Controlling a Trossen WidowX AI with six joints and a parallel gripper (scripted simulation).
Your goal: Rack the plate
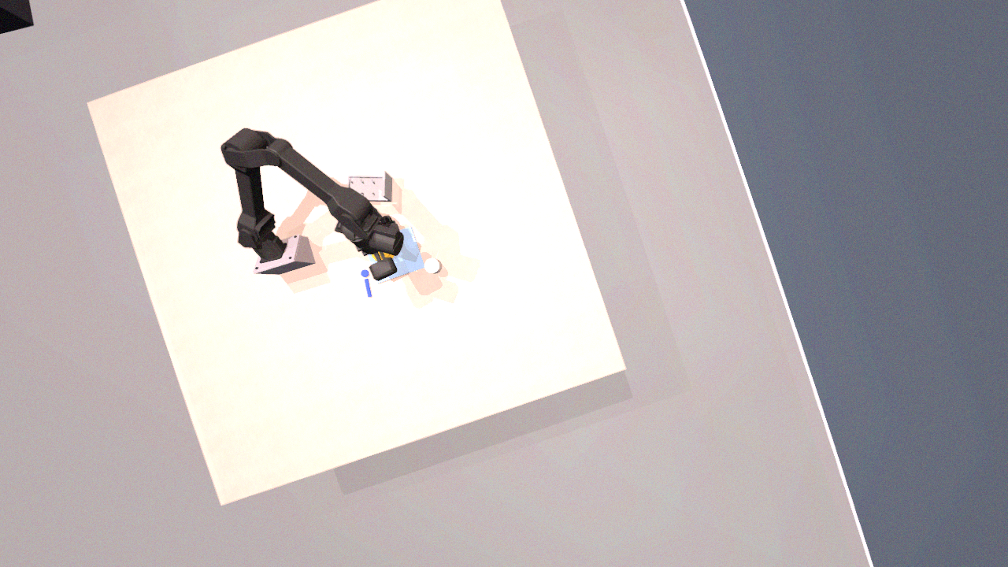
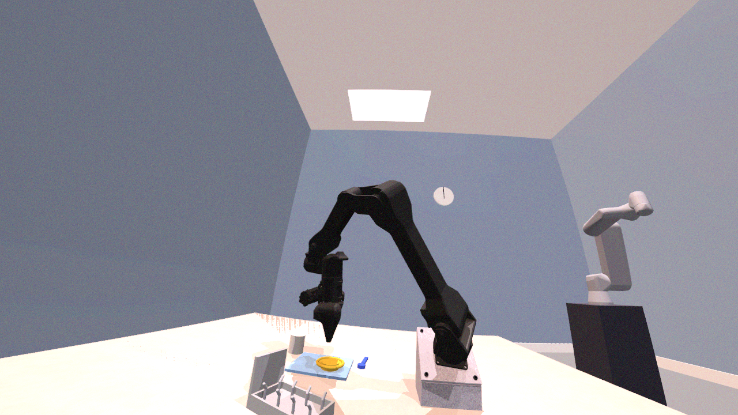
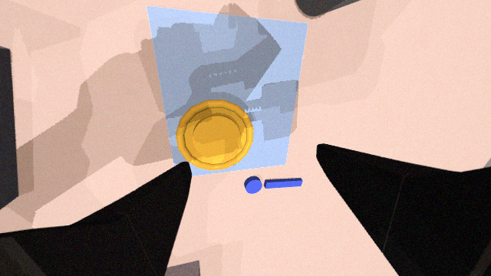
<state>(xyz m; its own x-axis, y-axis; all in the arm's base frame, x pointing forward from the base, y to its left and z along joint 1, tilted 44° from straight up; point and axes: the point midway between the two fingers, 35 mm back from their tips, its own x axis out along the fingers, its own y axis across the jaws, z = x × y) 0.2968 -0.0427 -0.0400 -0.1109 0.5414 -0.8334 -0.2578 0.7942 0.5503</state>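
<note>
My gripper tip is now 10 mm past the yellow plate, 20 mm to the right of it and 60 mm above it. Round my gripper tip: white cup: 120 mm ahead, 60 mm to the right, 50 mm below; light blue mat: 10 mm ahead, 80 mm below; blue spoon: 80 mm behind, 60 mm to the right, 80 mm below.
</note>
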